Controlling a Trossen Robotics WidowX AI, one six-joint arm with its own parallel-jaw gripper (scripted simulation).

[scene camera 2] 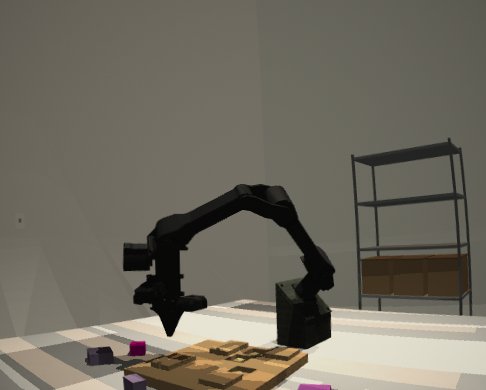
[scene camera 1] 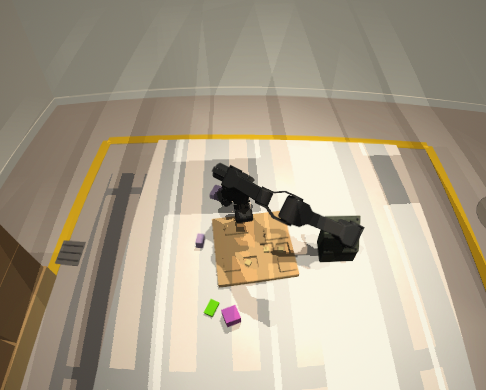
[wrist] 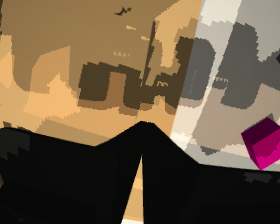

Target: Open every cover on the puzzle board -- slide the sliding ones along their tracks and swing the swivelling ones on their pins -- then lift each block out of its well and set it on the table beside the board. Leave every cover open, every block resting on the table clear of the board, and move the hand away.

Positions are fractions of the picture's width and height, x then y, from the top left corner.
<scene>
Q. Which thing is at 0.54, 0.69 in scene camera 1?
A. A wooden puzzle board.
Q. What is my gripper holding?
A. Nothing.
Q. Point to a wooden puzzle board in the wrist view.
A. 0.17, 0.21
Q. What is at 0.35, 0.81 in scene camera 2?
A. My gripper.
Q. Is my gripper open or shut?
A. Shut.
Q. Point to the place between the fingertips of my gripper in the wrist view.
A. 0.52, 0.57
</scene>
